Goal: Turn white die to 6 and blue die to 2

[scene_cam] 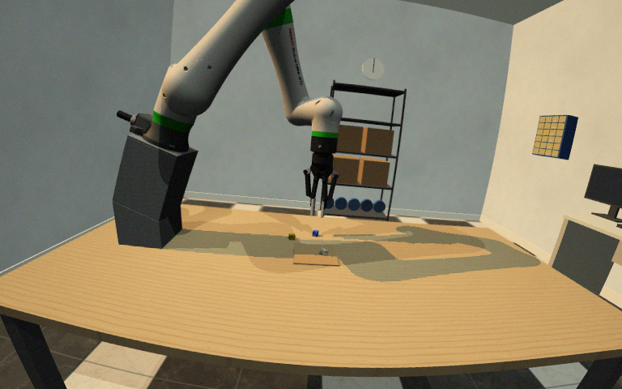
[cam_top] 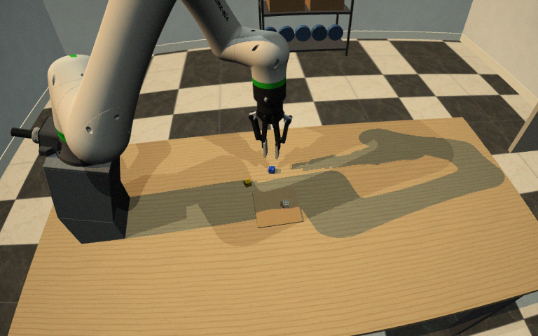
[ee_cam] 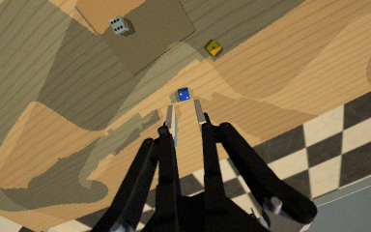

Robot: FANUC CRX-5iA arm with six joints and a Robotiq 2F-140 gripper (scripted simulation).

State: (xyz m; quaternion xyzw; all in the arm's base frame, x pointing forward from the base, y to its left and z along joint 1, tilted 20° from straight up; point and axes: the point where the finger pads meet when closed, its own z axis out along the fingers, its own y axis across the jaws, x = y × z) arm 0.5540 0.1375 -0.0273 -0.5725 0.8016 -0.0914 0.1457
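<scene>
Now: the blue die 10 cm below my hand. Also, from my hand: white die (3 cm ahead, 16 cm to the right, 10 cm below); then tan mat (15 cm to the right, 11 cm below); then yellow die (9 cm behind, 5 cm to the right, 10 cm below).
</scene>
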